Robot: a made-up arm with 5 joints.
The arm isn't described. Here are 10 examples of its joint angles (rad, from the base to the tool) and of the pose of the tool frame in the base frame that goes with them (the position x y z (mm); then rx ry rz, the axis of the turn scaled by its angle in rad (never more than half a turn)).
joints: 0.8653 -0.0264 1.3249 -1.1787 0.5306
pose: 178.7 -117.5 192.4 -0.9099 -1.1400 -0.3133
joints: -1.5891 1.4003 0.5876 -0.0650 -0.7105
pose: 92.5 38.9 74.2 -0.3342 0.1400 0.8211
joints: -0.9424 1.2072 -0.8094 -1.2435 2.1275
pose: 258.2 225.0 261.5 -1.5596 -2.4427 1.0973
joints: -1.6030 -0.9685 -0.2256 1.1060 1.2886
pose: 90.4 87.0 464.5 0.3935 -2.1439 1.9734
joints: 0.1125 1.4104 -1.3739 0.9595 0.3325
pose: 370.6 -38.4 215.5 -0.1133 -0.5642 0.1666
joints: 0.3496 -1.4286 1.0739 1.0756 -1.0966
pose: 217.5 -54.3 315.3 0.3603 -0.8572 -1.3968
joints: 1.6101 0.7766 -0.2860 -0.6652 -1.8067
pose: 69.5 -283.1 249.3 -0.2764 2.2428 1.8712
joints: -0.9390 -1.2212 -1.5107 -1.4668 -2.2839
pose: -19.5 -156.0 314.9 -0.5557 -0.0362 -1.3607
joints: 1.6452 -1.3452 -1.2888 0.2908 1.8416
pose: 95.4 198.2 402.7 2.3443 -0.3501 0.0711
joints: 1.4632 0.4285 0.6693 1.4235 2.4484
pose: 92.7 -112.4 165.5 0.9205 -0.3472 0.8629
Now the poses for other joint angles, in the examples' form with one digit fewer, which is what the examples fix.
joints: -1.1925 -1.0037 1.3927 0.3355 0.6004
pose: 152 148 235 0.301 -0.909 1.628
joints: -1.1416 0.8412 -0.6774 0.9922 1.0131
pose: 205 242 234 0.044 -0.499 2.071
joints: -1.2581 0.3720 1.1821 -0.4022 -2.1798
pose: 126 102 132 0.429 0.075 -0.956
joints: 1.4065 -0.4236 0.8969 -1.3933 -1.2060
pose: 111 -186 319 -0.215 -2.833 -0.931
